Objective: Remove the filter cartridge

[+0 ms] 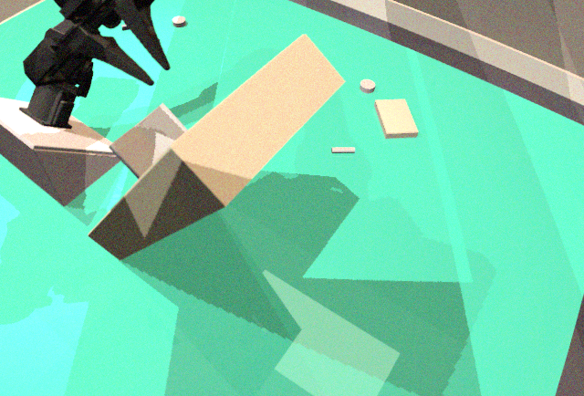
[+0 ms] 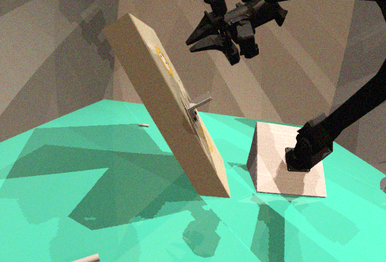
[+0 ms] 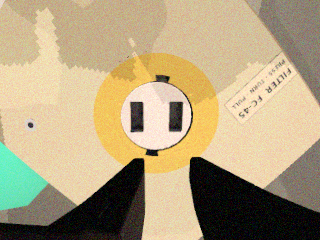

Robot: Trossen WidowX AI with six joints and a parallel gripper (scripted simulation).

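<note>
Now: gripper tip 60 mm short of the round filter cartridge and 50 mm above it. The rest, counted from my gripper tip: tan service panel 120 mm below, 20 mm ahead; then grey ledge 140 mm below, 40 mm behind.
</note>
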